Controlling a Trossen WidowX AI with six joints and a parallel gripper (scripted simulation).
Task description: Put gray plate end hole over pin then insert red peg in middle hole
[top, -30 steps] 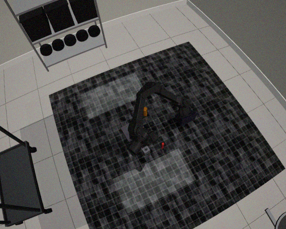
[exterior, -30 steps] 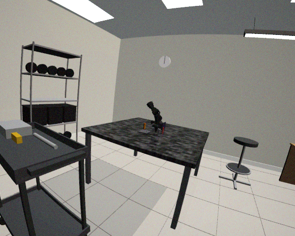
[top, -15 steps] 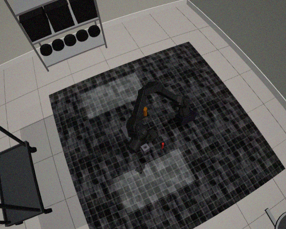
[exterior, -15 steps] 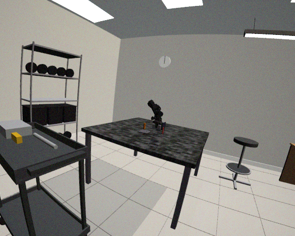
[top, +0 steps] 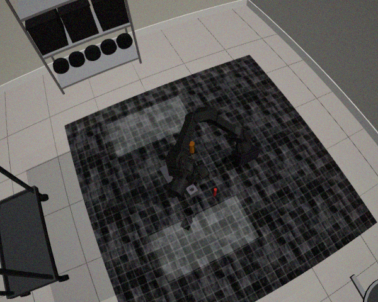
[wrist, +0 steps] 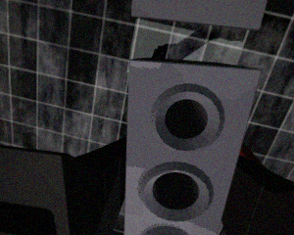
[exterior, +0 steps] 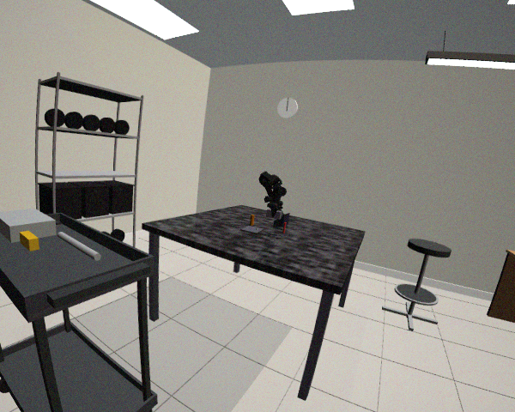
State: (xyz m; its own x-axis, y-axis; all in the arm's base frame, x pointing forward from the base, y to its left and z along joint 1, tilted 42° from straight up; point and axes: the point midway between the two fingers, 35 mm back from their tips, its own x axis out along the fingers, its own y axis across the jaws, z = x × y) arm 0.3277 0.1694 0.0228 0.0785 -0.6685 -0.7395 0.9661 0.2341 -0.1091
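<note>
The gray base is 13 cm to the right of my gripper tip, 12 cm below it and 1 cm ahead of it. The rest, counted from my gripper tip: orange cylinder 23 cm to the right, 10 cm behind, 9 cm below; red peg 12 cm behind, 9 cm below, 3 cm to the left; gray plate 3 cm above.
</note>
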